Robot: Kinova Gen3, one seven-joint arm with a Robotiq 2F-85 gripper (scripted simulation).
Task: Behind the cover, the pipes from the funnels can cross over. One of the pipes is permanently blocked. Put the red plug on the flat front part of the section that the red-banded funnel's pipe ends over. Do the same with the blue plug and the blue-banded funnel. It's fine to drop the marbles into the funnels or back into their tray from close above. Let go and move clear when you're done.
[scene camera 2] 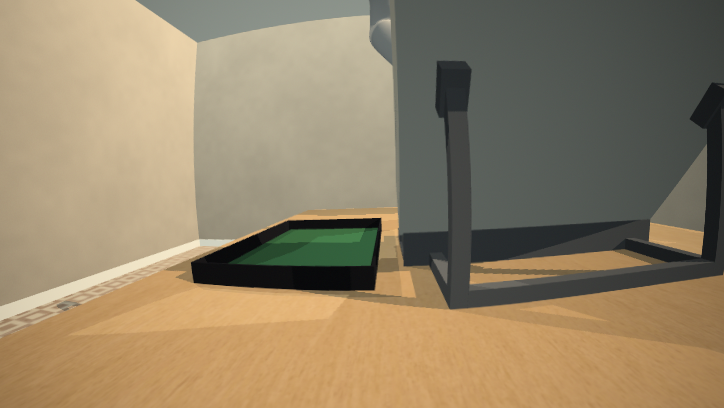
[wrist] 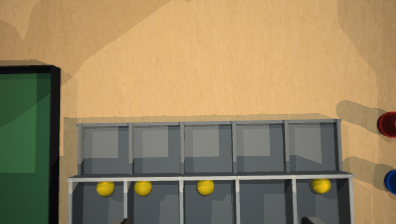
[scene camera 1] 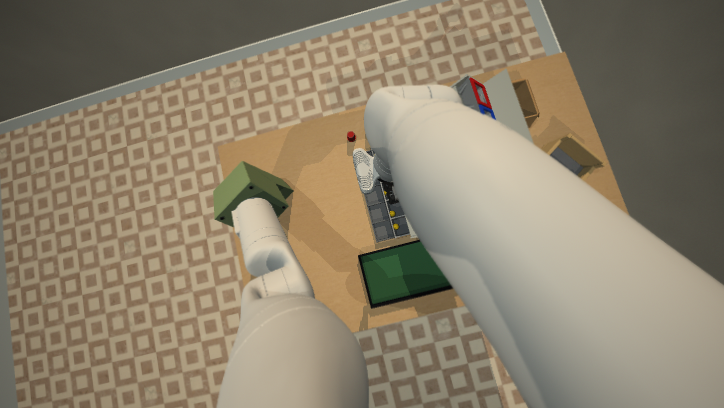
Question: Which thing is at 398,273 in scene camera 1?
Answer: A green marble tray.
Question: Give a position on a green marble tray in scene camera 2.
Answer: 328,254
